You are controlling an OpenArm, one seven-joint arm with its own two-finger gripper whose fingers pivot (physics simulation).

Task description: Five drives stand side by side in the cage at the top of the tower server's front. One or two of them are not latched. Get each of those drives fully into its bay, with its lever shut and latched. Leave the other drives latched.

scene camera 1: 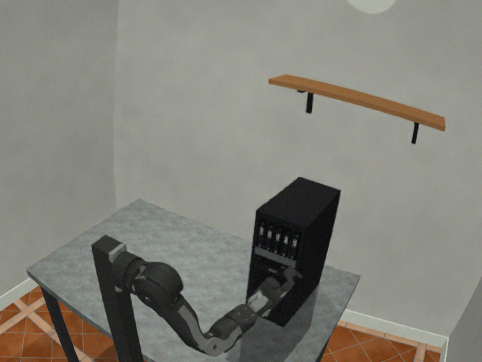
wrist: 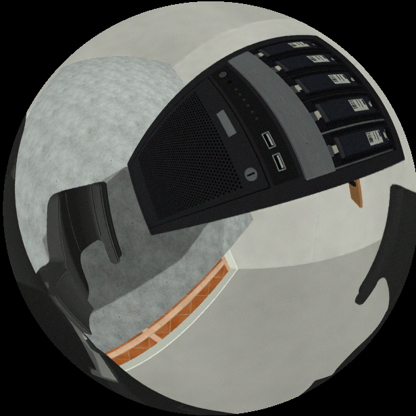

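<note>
The black tower server [scene camera 1: 312,235] [wrist: 187,160] stands on the table, with five drives side by side in the cage at the top of its front. In the wrist view the drives [wrist: 307,46] [wrist: 314,61] [wrist: 327,81] [wrist: 342,108] [wrist: 356,143] look level with each other. Their levers appear to lie flat along the fronts, and none visibly sticks out; the latches are too small to judge. My gripper [scene camera 1: 285,281] [wrist: 223,244] is wide open and empty, in front of the tower's lower front, below the cage. Its two fingers show at the left and right of the wrist view.
A grey strip [scene camera 1: 275,256] [wrist: 292,117] crosses the tower's front under the drives, above the USB ports [wrist: 274,151] and a perforated panel [wrist: 190,160]. The tower stands near the right end of the grey table [scene camera 1: 200,250] [wrist: 75,110]. A wooden shelf [scene camera 1: 355,99] [wrist: 356,194] is on the wall.
</note>
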